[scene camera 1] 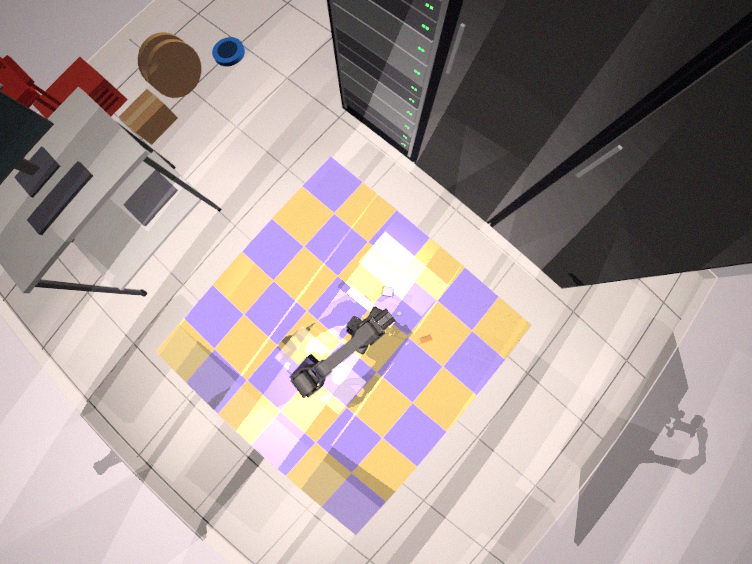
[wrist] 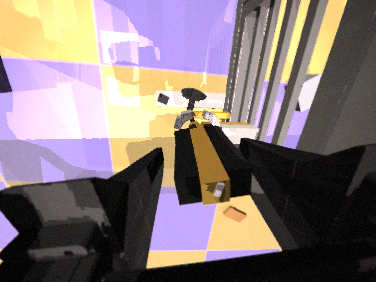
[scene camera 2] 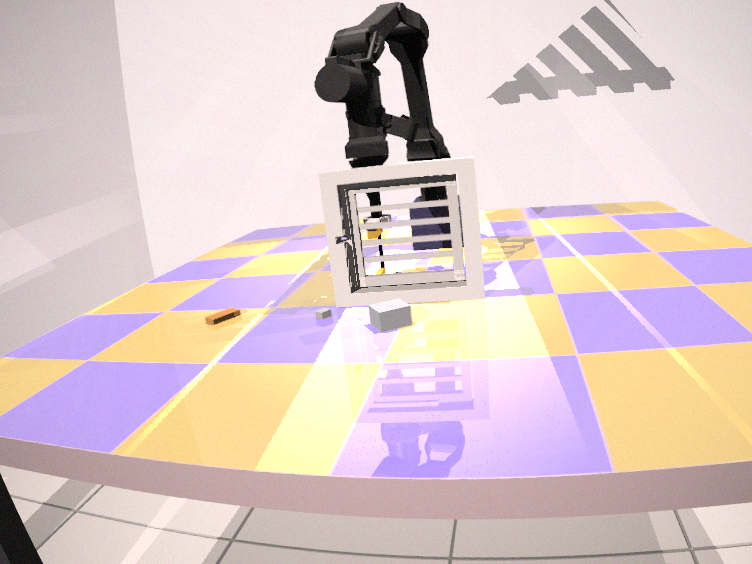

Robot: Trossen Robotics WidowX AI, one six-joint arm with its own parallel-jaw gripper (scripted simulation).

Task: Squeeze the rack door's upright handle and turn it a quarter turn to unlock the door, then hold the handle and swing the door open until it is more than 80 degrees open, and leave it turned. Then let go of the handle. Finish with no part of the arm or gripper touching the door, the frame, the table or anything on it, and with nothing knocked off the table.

Labels:
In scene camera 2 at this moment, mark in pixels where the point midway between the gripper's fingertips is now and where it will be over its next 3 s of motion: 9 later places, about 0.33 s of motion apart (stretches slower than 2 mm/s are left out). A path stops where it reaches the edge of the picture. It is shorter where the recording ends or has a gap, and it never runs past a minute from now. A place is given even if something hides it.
My gripper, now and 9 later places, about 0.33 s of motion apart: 374, 200; 377, 200; 383, 198; 390, 196; 400, 194; 411, 193; 422, 190; 432, 190; 444, 188; 454, 187

